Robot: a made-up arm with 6 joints. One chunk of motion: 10 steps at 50 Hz.
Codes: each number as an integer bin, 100 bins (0 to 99) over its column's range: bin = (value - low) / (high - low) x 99, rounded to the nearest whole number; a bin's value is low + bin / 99 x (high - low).
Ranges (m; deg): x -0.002..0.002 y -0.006..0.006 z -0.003..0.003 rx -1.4..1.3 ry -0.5..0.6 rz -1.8..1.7
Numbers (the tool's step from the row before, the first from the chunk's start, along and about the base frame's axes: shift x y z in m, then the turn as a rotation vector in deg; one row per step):
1: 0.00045 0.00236 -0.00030 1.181 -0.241 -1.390
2: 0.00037 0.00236 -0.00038 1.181 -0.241 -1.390
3: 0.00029 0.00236 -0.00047 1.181 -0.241 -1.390
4: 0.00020 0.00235 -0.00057 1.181 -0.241 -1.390
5: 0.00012 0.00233 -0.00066 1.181 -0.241 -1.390
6: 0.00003 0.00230 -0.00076 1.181 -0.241 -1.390
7: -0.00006 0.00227 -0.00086 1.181 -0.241 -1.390
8: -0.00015 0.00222 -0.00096 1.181 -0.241 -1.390
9: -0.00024 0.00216 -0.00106 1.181 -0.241 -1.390
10: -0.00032 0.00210 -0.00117 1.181 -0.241 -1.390
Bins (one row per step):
1: 61 69 45 95 23 12
2: 59 69 43 95 23 12
3: 57 69 42 95 23 12
4: 54 69 40 95 23 12
5: 52 69 39 95 23 12
6: 50 68 37 95 23 12
7: 48 68 35 95 23 12
8: 46 68 34 95 23 12
9: 44 67 32 95 23 12
10: 42 67 30 95 23 12

